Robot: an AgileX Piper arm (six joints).
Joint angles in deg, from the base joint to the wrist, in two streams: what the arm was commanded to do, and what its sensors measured. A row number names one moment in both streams.
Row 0, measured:
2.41 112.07 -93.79 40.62 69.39 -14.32
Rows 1 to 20, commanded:
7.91 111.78 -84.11 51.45 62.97 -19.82
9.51 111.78 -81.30 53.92 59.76 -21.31
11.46 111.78 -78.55 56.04 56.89 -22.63
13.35 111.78 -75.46 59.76 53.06 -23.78
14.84 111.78 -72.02 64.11 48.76 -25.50
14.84 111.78 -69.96 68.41 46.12 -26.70
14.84 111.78 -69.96 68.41 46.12 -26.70
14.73 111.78 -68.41 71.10 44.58 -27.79
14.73 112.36 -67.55 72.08 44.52 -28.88
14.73 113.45 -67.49 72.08 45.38 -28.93
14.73 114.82 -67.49 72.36 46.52 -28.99
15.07 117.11 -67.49 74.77 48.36 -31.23
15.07 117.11 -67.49 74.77 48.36 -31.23
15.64 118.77 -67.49 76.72 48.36 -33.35
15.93 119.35 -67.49 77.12 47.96 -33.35
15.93 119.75 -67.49 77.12 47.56 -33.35
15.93 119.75 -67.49 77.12 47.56 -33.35
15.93 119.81 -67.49 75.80 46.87 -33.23
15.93 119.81 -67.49 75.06 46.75 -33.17
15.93 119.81 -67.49 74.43 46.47 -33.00
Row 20, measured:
15.87 119.81 -67.67 75.11 46.29 -32.14
